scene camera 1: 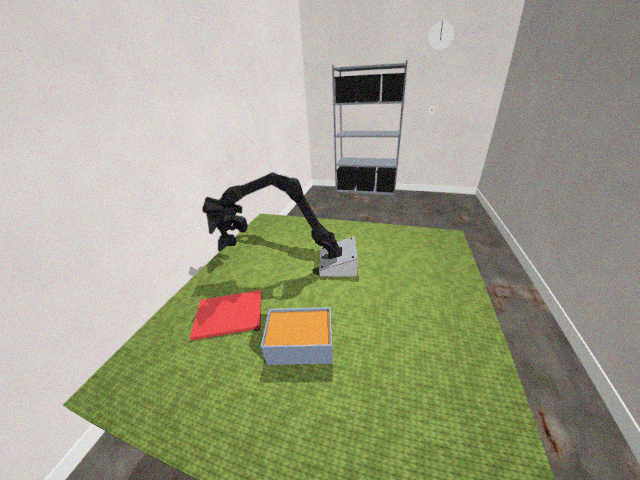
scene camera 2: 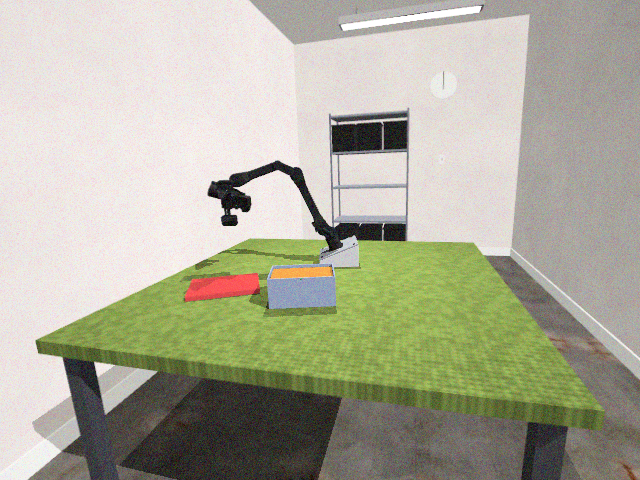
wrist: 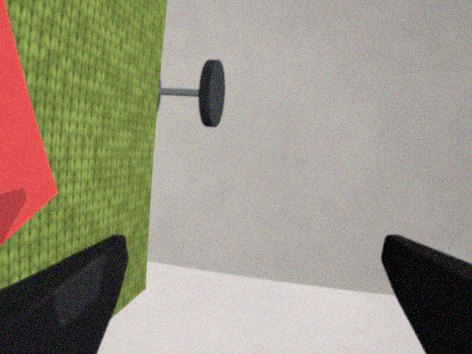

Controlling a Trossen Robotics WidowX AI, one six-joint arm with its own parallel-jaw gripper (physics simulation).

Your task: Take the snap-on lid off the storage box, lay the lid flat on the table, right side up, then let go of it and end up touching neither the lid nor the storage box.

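Note:
The red lid [scene camera 1: 230,312] [scene camera 2: 224,285] [wrist: 15,150] lies apart from the box, to its left, and looks flat on the green table, smooth face up. The blue-grey storage box [scene camera 1: 297,354] [scene camera 2: 301,293] stands upright and open-topped, with an orange surface showing inside. My gripper [scene camera 1: 226,236] [scene camera 2: 229,214] [wrist: 257,248] is open, with nothing between its fingers. It is raised above the table, behind the lid in the scene views, and touches neither lid nor box. In the wrist view a corner of the lid shows at the left edge.
The green table [scene camera 1: 413,335] [scene camera 2: 439,330] [wrist: 95,125] bears the arm's light grey base [scene camera 1: 345,266] [scene camera 2: 347,255] behind the box. A pale wall [scene camera 1: 155,129] rises along the table's left side. A shelf rack [scene camera 1: 369,67] [scene camera 2: 369,152] stands at the far wall.

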